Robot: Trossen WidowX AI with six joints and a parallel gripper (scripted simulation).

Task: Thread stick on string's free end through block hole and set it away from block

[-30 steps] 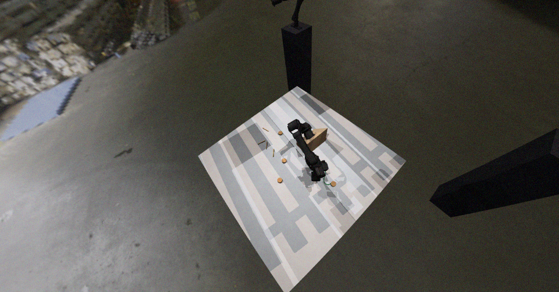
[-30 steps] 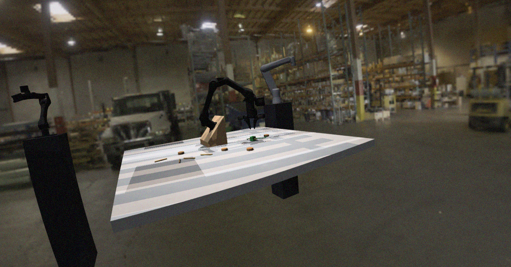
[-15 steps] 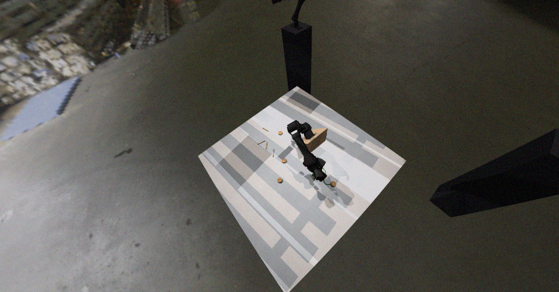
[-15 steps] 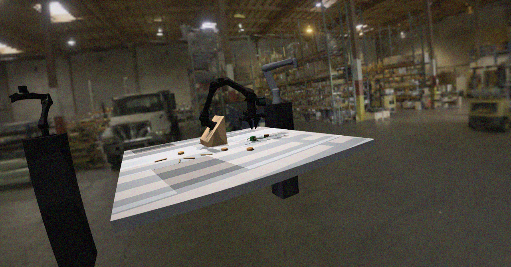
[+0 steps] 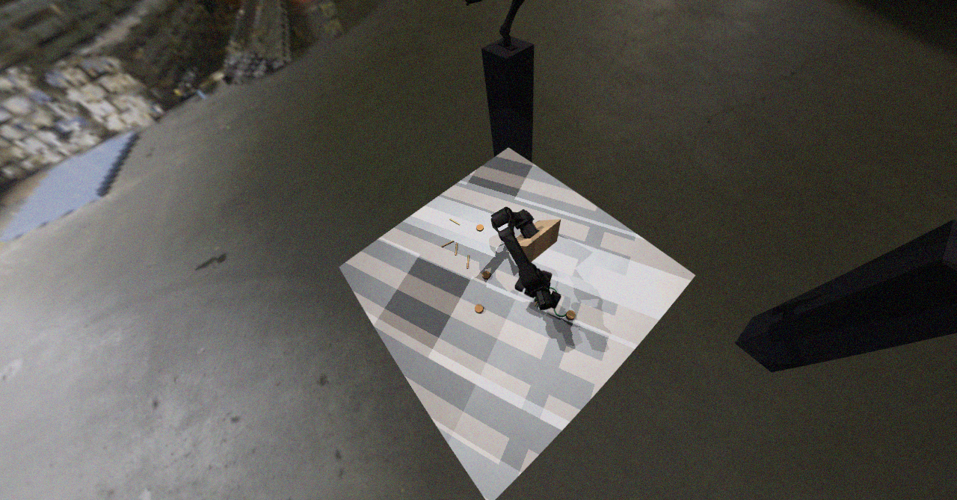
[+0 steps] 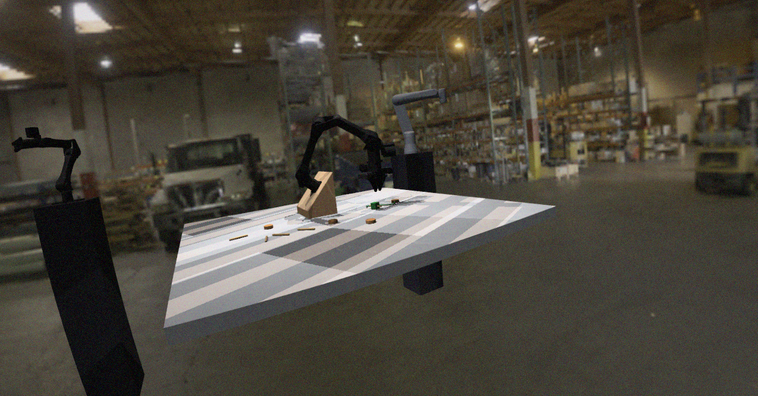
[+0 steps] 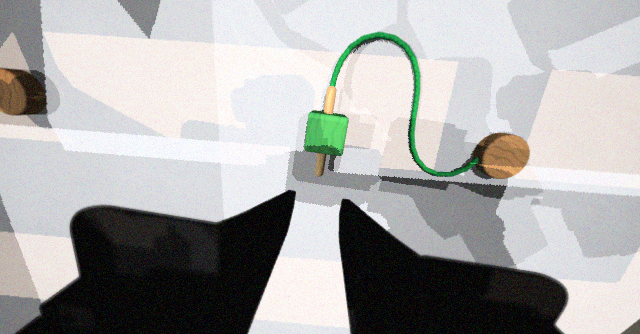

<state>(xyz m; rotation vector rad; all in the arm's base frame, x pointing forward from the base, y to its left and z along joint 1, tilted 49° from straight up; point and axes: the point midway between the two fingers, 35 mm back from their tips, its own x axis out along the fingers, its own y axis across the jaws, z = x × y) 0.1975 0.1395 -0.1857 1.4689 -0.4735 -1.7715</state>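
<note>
Right now the green cube is 3 cm behind my gripper tip, 1 cm to the right of it and 7 cm below it. The rest, counted from my gripper tip: thin wooden stick (4 cm behind, 1 cm to the right, 7 cm below); then round wooden button (8 cm behind, 14 cm to the left, 8 cm below).
</note>
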